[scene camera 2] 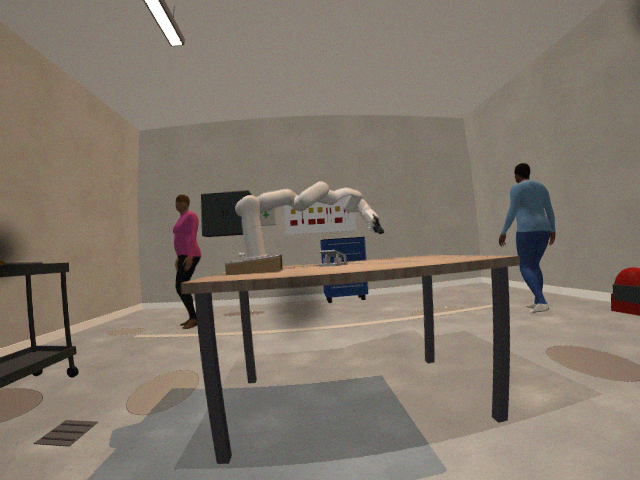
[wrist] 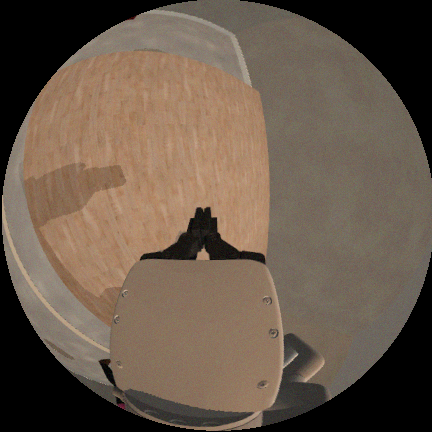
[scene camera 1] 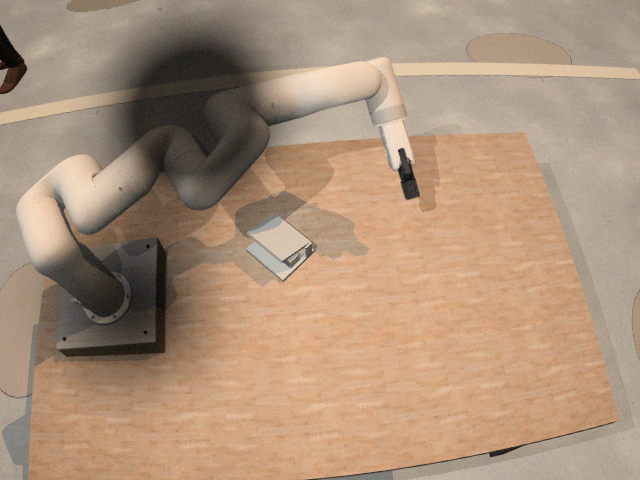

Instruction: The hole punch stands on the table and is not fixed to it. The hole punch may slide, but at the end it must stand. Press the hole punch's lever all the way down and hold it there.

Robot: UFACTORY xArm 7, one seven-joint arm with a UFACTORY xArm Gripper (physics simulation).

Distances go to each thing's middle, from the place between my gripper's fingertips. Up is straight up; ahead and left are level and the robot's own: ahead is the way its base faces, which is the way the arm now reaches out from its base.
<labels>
My gripper is now 290 mm past the flat grey lever (scene camera 1: 277, 237), 30 mm to the left of it and 100 mm above it. From my hand the other things lie so: grey hole punch (scene camera 1: 283, 270): 290 mm behind, 30 mm to the right, 120 mm below.
</labels>
